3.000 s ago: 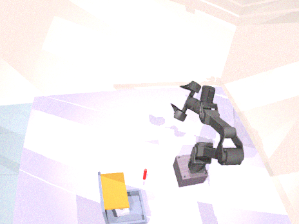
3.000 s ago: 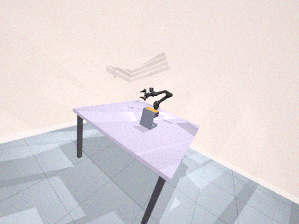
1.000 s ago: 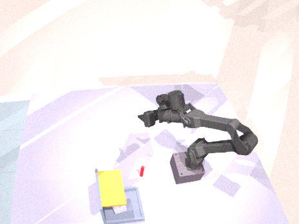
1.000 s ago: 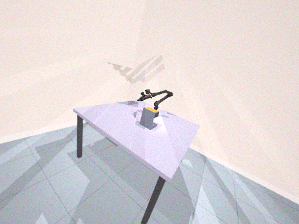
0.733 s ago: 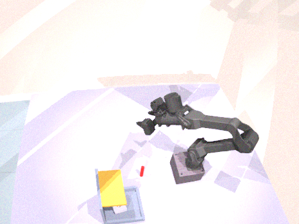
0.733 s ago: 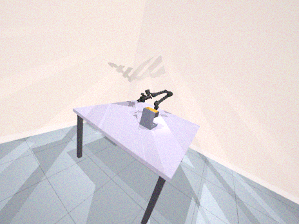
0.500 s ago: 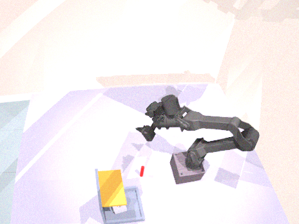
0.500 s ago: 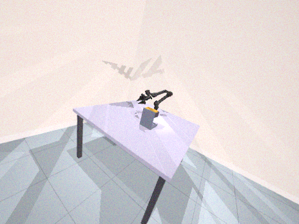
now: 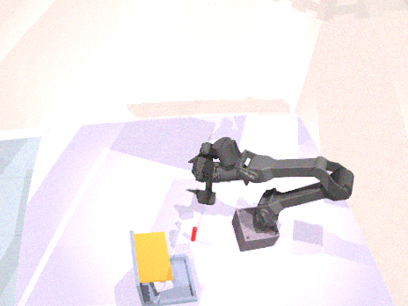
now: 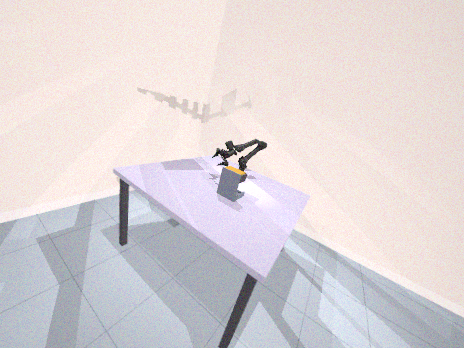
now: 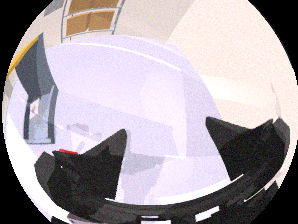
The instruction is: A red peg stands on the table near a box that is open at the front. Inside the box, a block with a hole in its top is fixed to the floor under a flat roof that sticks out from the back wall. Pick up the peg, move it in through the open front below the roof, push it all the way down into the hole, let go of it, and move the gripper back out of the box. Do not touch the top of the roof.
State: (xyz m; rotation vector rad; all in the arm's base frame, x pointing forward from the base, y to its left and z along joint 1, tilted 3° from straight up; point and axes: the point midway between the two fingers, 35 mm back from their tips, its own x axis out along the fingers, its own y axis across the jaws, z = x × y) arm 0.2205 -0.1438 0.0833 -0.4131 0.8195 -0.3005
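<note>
My gripper tip is 1 cm past the red peg, 15 cm to the right of it and 12 cm above it. Also, from my gripper tip: box floor (9 cm ahead, 31 cm to the left, 15 cm below); then orange roof (12 cm ahead, 31 cm to the left, 6 cm above).
</note>
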